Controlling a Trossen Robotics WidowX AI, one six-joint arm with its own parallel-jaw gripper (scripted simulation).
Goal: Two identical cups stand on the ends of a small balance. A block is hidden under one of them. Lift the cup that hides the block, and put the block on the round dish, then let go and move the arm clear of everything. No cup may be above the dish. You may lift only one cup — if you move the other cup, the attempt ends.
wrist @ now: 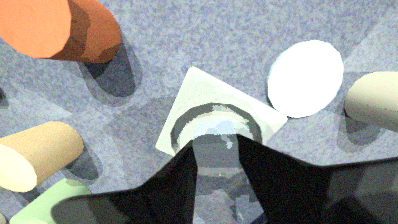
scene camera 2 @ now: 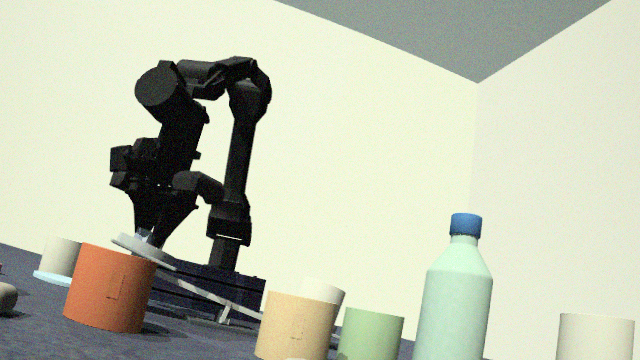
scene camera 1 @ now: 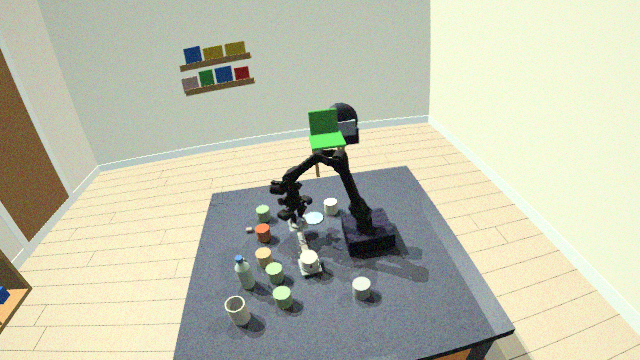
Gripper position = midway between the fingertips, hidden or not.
In view: my gripper [scene camera 2: 146,247], a pale blue block [wrist: 215,144] and an orange cylinder [scene camera 2: 109,290].
My gripper shows as well in the wrist view [wrist: 214,141].
